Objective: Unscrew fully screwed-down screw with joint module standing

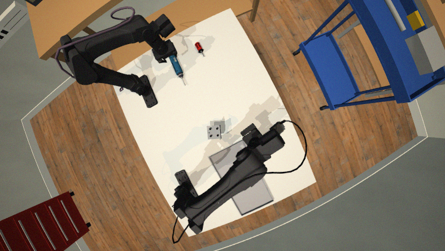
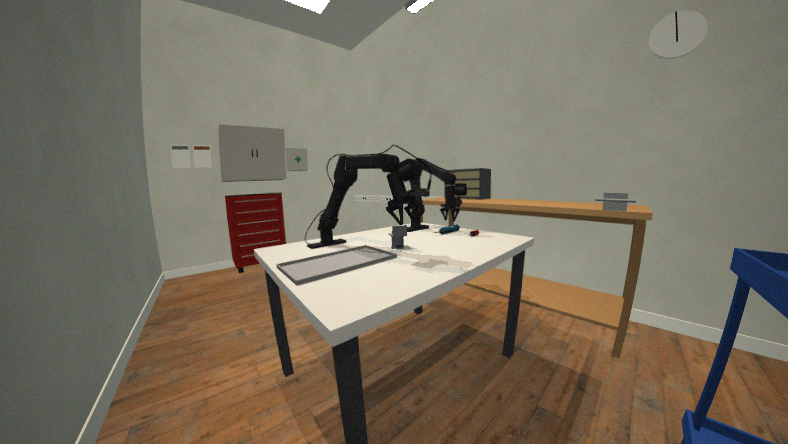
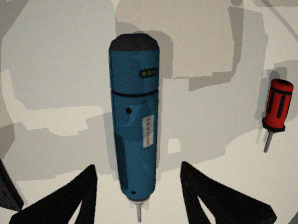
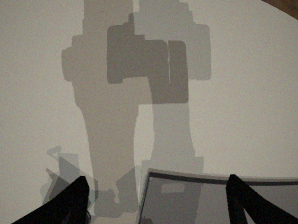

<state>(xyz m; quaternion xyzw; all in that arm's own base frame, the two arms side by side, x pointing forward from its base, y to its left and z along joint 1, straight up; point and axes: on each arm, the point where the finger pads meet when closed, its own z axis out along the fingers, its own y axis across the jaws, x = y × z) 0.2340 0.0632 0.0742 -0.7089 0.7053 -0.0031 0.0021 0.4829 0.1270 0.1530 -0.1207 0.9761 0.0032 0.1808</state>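
Now: right hand 19 cm past the grey bracket, 9 cm to the right of it and 8 cm above it. From my right hand the other things lie so: flat grey tray (23 cm to the right, 15 cm below, 15 cm behind); red-handled screwdriver (56 cm to the left, 14 cm below, 8 cm behind).
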